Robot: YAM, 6 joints.
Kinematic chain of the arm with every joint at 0, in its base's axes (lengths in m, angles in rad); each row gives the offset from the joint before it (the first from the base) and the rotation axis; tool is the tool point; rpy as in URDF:
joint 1: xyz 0 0 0.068 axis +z
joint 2: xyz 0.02 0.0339 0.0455 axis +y
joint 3: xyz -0.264 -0.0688 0 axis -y
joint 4: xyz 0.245 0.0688 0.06 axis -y
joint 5: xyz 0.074 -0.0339 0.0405 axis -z
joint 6: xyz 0.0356 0 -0.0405 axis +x
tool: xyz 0 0 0 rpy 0 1.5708 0
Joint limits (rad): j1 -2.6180..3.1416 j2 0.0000..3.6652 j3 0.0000..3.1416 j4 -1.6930..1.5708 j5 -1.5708..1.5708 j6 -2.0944..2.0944
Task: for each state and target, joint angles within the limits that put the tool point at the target. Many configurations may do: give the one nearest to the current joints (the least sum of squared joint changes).
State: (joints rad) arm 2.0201 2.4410 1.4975 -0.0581 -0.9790 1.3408
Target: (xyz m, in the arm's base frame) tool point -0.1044 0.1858 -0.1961
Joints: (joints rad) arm 1.9489 3.0435 1.1225 -0.1272 -0.9254 1.3408
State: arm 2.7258 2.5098 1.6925 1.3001 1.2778 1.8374
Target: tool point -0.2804 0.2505 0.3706
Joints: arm 2.5058 1.8424 1.3350 1.5524 1.3957 1.8374
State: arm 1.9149 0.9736 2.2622 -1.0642 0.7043 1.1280
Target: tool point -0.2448 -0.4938 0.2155
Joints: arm 1.0715 0.0272 2.8958 -0.7338 0.6484 1.1280
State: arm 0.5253 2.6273 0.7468 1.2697 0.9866 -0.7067
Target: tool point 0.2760 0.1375 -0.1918
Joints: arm 0.5527 3.0907 1.1108 1.1635 0.8990 -0.7067
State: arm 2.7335 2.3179 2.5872 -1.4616 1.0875 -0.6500
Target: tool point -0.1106 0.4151 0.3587
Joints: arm 1.9056 2.2413 2.5176 -1.5647 1.1123 -0.6500
